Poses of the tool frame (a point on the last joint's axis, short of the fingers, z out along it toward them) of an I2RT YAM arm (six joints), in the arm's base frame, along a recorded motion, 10 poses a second.
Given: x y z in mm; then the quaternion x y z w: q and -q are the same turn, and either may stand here.
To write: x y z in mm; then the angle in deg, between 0 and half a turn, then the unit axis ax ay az. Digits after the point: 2 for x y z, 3 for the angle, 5 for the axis.
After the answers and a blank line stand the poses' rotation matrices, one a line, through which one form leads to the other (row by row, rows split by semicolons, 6 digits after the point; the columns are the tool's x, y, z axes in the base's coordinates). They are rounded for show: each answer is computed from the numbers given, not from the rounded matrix.
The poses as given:
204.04 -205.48 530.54 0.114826 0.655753 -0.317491 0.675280
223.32 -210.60 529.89 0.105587 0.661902 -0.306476 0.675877
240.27 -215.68 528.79 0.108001 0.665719 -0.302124 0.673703
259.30 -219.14 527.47 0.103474 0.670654 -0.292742 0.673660
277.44 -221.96 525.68 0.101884 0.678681 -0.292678 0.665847
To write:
204.04 -205.48 530.54 95.048 0.15568 0.88908 -0.43046
223.32 -210.60 529.89 94.955 0.14326 0.89809 -0.41583
240.27 -215.68 528.79 95.293 0.14614 0.90083 -0.40883
259.30 -219.14 527.47 95.300 0.14001 0.90747 -0.39611
277.44 -221.96 525.68 96.505 0.13656 0.90965 -0.39228

-0.061624 0.579385 0.812721; -0.278195 0.772029 -0.571470; -0.958546 -0.261312 0.113607
-0.064083 0.554057 0.830009; -0.274504 0.789848 -0.548442; -0.959448 -0.262986 0.101474
-0.068921 0.550880 0.831734; -0.263287 0.794114 -0.547780; -0.962253 -0.256738 0.090309
-0.070950 0.533208 0.843004; -0.255627 0.807190 -0.532070; -0.964169 -0.253245 0.079032
-0.092536 0.528051 0.844156; -0.251464 0.807919 -0.532948; -0.963433 -0.261591 0.058024

